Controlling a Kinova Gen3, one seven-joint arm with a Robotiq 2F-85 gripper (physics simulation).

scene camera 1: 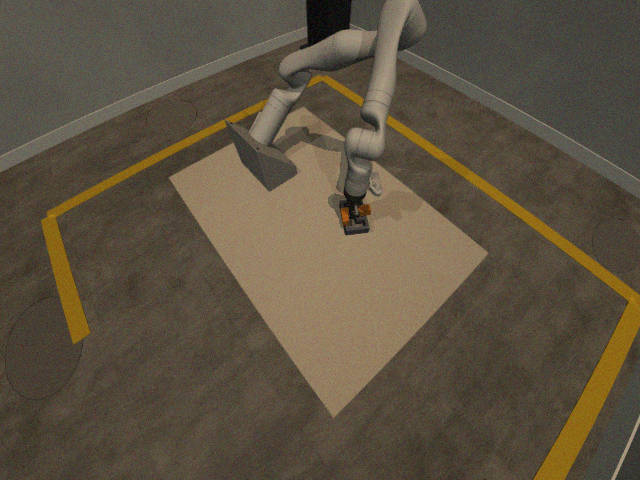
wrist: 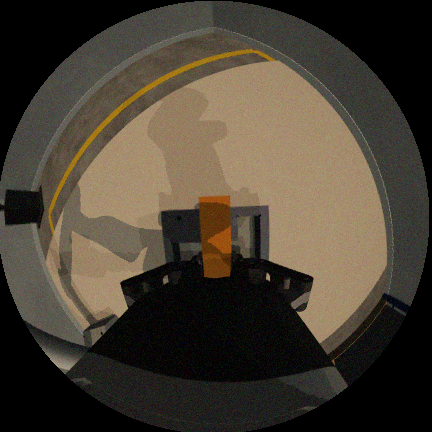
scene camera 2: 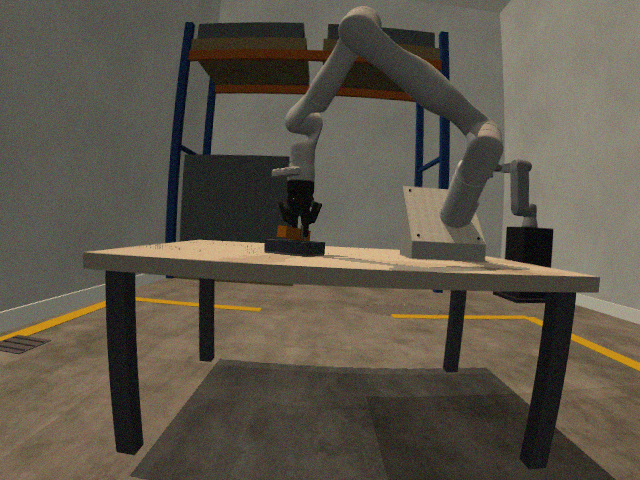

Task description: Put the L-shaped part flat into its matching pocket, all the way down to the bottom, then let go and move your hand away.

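Where they show: gripper, fingertip midpoint: (scene camera 1: 350, 214) (wrist: 217, 257) (scene camera 2: 298, 238); arm's base at its link origin: (scene camera 1: 260, 140) (scene camera 2: 453, 217).
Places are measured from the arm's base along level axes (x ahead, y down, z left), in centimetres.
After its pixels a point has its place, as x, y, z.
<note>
The orange L-shaped part (scene camera 1: 345, 217) {48.3, 6.3, 3.1} (scene camera 2: 287, 231) {50.1, 6.9, 13.2} (wrist: 216, 230) {49.7, 5.7, 9.9} is between the fingers of my gripper (scene camera 1: 355, 210) {47.4, 8.8, 6.8} (scene camera 2: 301, 226) {47.4, 8.8, 6.8} (wrist: 217, 257) {47.4, 8.8, 6.8}, which is shut on it. In the wrist view one long arm of the part points away from the fingers. The dark grey pocket block (scene camera 1: 357, 230) {54.0, 9.9, 4.3} (scene camera 2: 294, 247) {48.0, 10.9, 13.9} (wrist: 264, 230) {54.2, 9.4, 5.8} lies on the table under the part. In scene camera 2 the orange shows above the block's top edge, very close to it; whether they touch is not clear. The wrist view shows openings of the block on both sides of the part, which hides the middle.
The block lies on the pale table top (scene camera 1: 330, 289) {63.2, 13.0, -17.9} (scene camera 2: 361, 273) {33.9, 13.9, 38.4} (wrist: 300, 150) {69.7, 13.0, 11.1}. The arm's wedge-shaped grey base (scene camera 1: 268, 167) {14.6, 0.2, -6.2} (scene camera 2: 447, 250) {4.1, 10.1, 6.8} stands on the same table. A rack with blue posts (scene camera 2: 178, 134) and a black pedestal (scene camera 2: 528, 245) (wrist: 22, 207) stand beyond the table.
</note>
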